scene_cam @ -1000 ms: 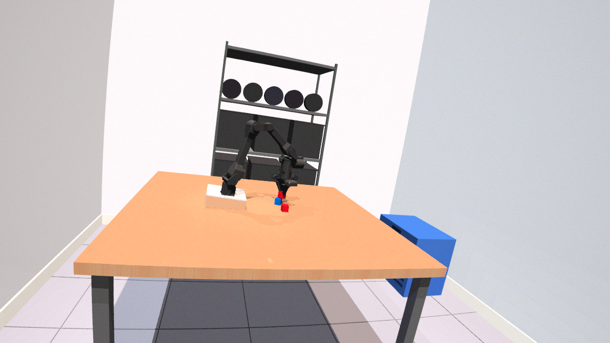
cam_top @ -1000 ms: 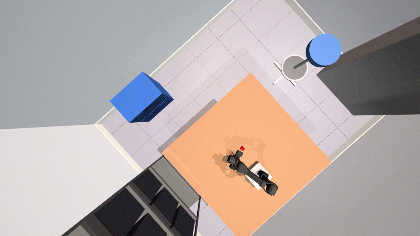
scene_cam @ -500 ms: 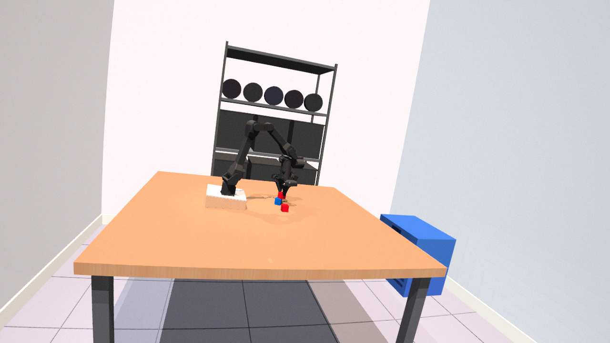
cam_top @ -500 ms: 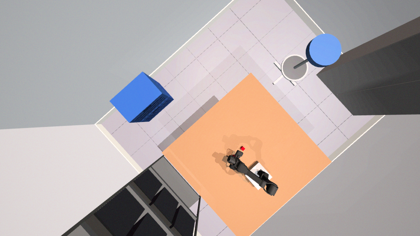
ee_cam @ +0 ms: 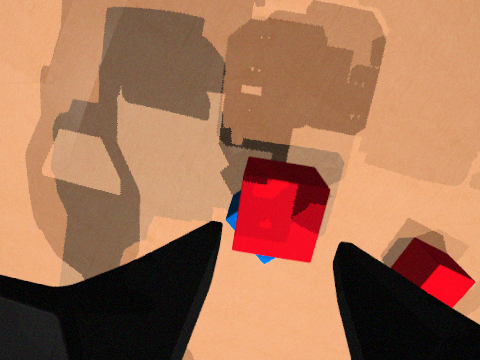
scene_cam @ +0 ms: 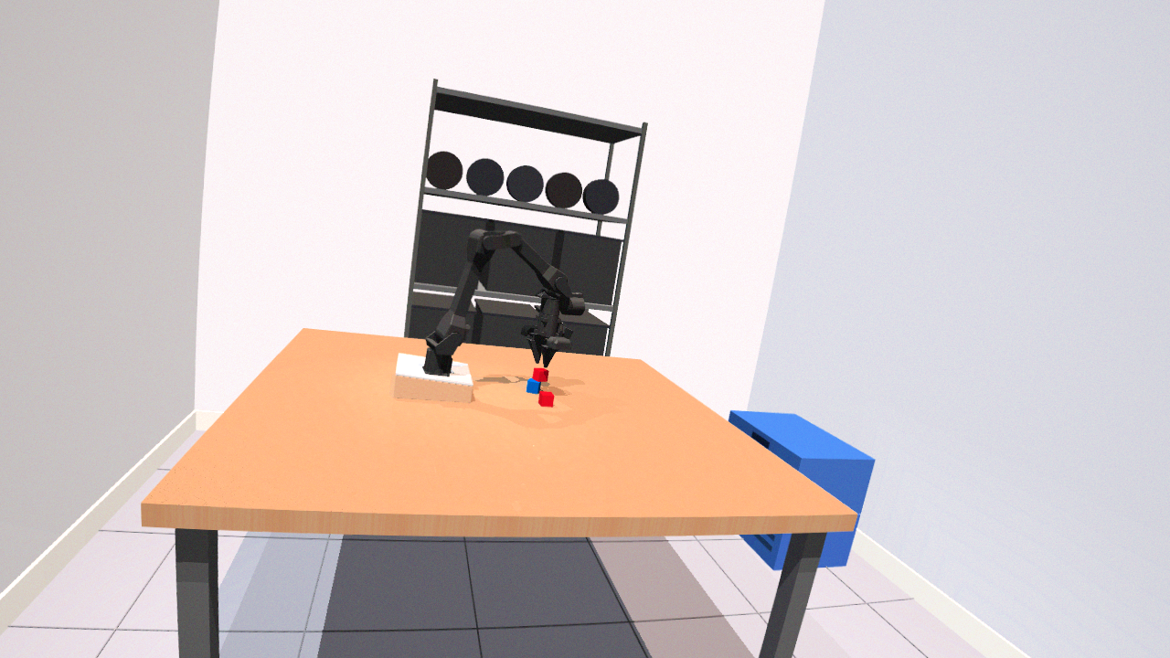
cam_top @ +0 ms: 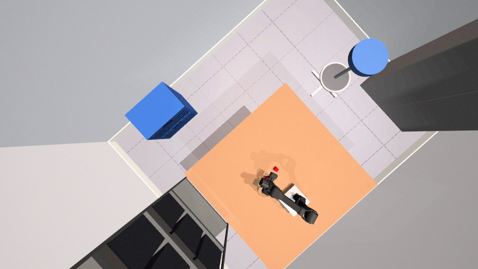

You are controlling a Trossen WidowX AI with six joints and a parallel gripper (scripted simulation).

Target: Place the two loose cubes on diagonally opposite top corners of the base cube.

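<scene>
The blue cube is 20 mm behind my gripper tip and 60 mm below it.
</scene>
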